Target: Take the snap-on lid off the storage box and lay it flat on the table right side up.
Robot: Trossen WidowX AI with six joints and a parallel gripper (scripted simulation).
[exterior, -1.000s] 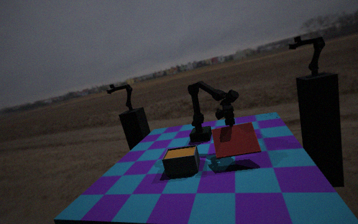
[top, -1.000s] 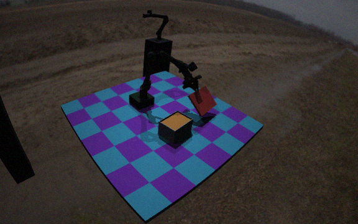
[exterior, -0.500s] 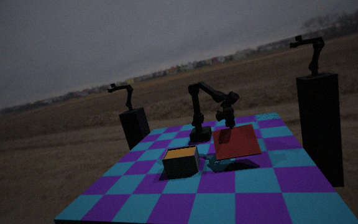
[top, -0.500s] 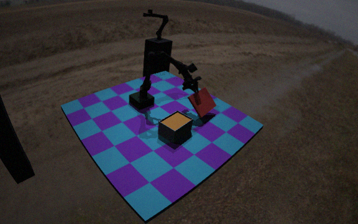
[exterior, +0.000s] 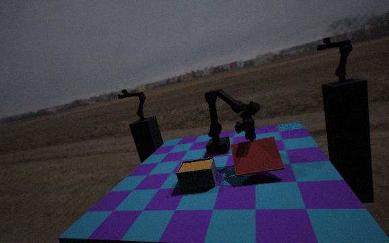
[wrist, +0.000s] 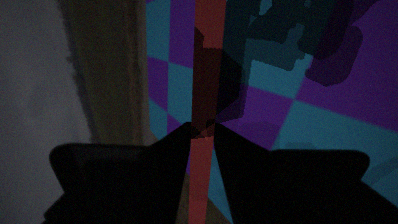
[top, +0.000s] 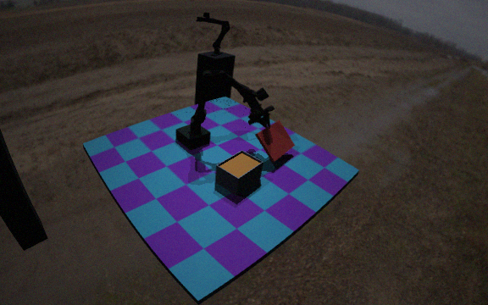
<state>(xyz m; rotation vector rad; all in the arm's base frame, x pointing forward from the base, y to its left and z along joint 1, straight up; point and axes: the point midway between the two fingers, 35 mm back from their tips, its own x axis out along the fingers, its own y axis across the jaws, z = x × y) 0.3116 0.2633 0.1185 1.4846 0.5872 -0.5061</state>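
The red lid lies 7 cm ahead of my gripper tip, 1 cm to the left of it and 5 cm below it. Round my gripper tip: storage box (9 cm ahead, 33 cm to the right, 11 cm below).
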